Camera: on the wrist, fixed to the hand. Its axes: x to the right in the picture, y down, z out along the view.
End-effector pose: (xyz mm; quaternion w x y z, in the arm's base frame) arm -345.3 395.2 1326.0 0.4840 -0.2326 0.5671 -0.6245
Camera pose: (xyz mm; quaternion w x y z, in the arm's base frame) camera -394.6 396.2 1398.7 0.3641 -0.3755 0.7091 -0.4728
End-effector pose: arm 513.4 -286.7 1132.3 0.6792 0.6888 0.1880 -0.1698
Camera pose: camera 472.5 -262.3 1058.4 0.8293 0.4701 0.2692 -0.1373
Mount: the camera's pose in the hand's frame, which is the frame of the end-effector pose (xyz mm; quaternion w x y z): 1.2 -84.6 -23.8 0.9610 -0.2718 0.0122 -0.0495
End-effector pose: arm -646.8 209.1 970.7 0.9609 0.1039 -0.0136 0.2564
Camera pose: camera -604.5 143.0 931.2 0.9645 -0.1638 -0.0659 0.1964
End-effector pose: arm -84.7 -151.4 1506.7 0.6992 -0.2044 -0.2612 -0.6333
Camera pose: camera -166.1 -176.7 1485.1 0.5882 -0.3658 -0.0805 -0.7167
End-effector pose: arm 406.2 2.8 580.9 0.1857 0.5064 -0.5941 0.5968
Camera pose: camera 466.2 42.7 631.2 0.3529 0.4583 -0.7058 0.4090
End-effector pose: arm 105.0 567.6 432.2 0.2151 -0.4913 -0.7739 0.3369
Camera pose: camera 68.2 551.5 510.4 0.0993 -0.4964 -0.8570 0.0968
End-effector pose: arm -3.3 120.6 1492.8 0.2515 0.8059 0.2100 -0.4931
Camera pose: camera -36.0 201.7 1484.2 0.4338 0.7017 0.3788 -0.4194
